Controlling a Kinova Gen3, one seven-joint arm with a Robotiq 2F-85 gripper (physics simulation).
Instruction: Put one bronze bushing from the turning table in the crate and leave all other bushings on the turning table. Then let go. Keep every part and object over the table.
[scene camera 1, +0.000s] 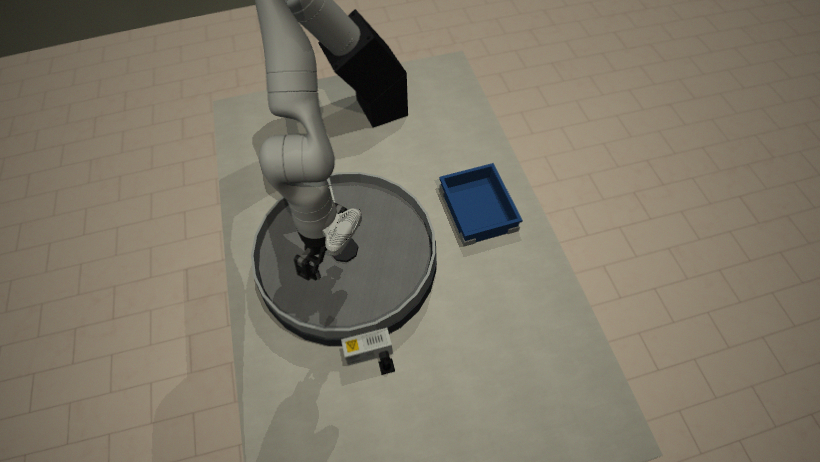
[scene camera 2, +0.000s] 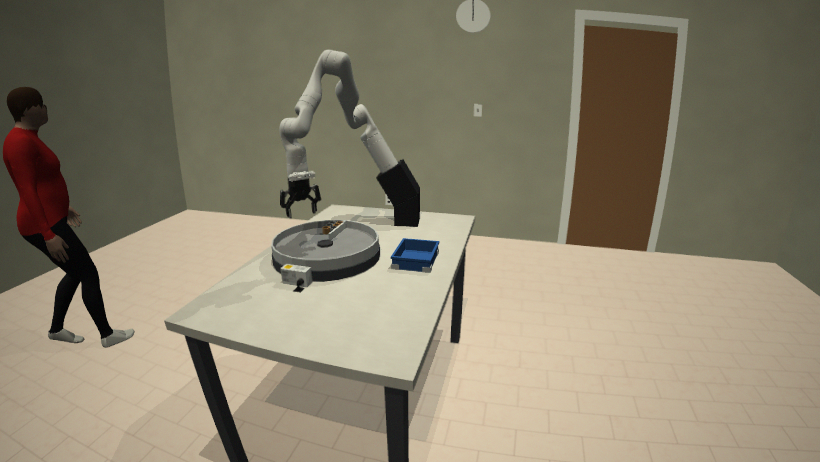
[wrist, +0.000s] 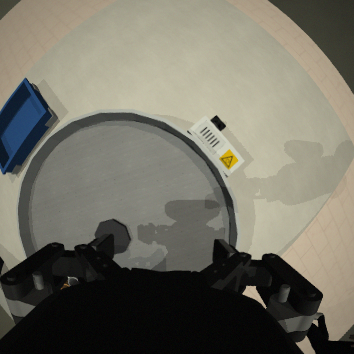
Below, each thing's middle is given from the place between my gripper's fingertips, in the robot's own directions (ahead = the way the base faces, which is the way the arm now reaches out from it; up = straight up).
The blue crate (scene camera 1: 481, 207) lies 9 cm behind my hand, 41 cm to the left of it and 18 cm below it.
